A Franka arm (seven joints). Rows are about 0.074 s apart.
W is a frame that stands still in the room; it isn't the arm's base.
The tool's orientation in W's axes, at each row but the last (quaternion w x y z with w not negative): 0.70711 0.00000 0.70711 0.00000; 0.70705 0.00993 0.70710 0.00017; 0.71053 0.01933 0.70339 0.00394; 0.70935 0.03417 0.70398 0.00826; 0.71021 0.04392 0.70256 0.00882; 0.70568 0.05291 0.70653 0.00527; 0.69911 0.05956 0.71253 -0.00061
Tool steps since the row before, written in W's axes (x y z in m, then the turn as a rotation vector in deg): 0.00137 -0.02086 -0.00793 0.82 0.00 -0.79; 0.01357 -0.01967 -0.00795 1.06 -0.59 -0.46; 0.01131 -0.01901 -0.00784 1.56 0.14 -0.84; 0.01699 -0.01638 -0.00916 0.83 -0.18 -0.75; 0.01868 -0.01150 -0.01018 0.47 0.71 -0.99; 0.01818 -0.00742 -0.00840 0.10 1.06 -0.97; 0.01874 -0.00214 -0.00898 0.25 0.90 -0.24
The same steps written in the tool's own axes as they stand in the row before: 0.00793 -0.02086 0.00137 0.79 0.00 0.82; 0.00767 -0.01959 0.01384 0.45 -0.58 1.07; 0.00733 -0.01901 0.01165 0.86 0.15 1.55; 0.00831 -0.01627 0.01752 0.75 -0.19 0.83; 0.00953 -0.01130 0.01914 1.05 0.66 0.43; 0.00779 -0.00684 0.01867 1.05 0.98 0.03; 0.00848 -0.00126 0.01905 0.31 0.90 0.18
